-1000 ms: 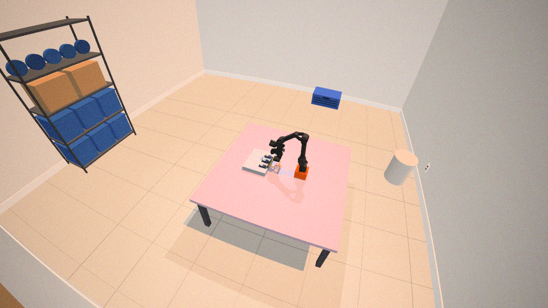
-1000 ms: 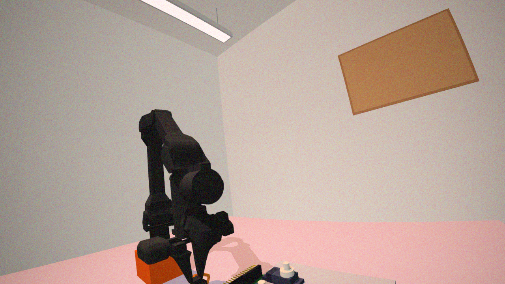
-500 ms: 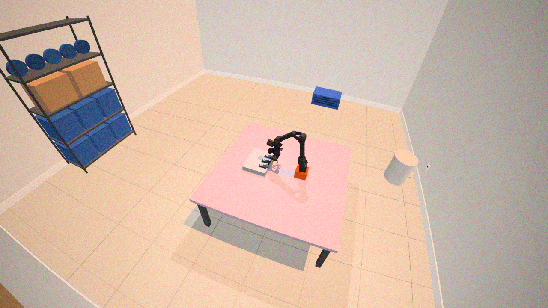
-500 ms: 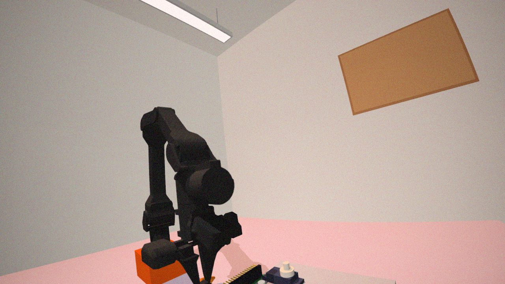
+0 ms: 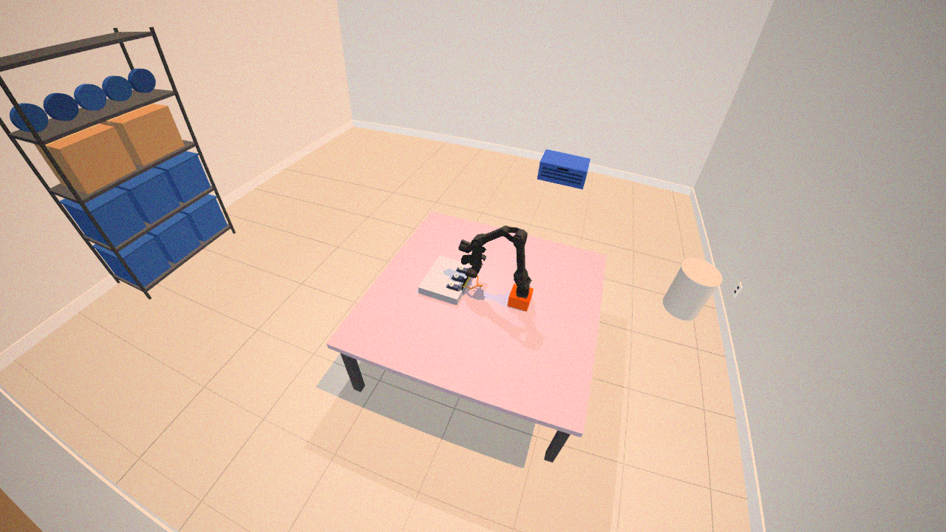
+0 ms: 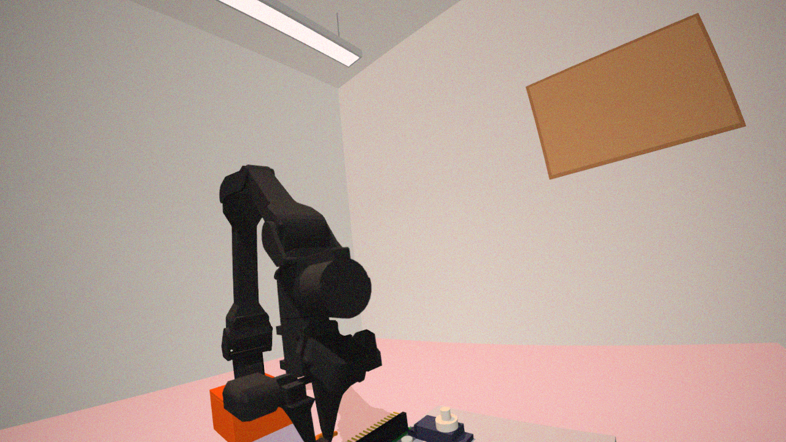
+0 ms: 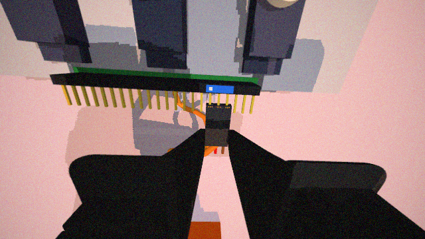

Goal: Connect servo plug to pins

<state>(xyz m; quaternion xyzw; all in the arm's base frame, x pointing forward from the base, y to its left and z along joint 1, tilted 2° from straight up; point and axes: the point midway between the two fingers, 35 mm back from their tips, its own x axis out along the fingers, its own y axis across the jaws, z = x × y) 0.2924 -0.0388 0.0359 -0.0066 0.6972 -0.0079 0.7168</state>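
Right now my gripper tip is 4 cm short of the blue band. From my gripper tip the other things lie so: servo: 9 cm ahead, 4 cm to the left, 2 cm below; holder: 20 cm ahead, 5 cm below, 4 cm to the left; black pin strip: 4 cm to the left, 4 cm ahead, 1 cm below.
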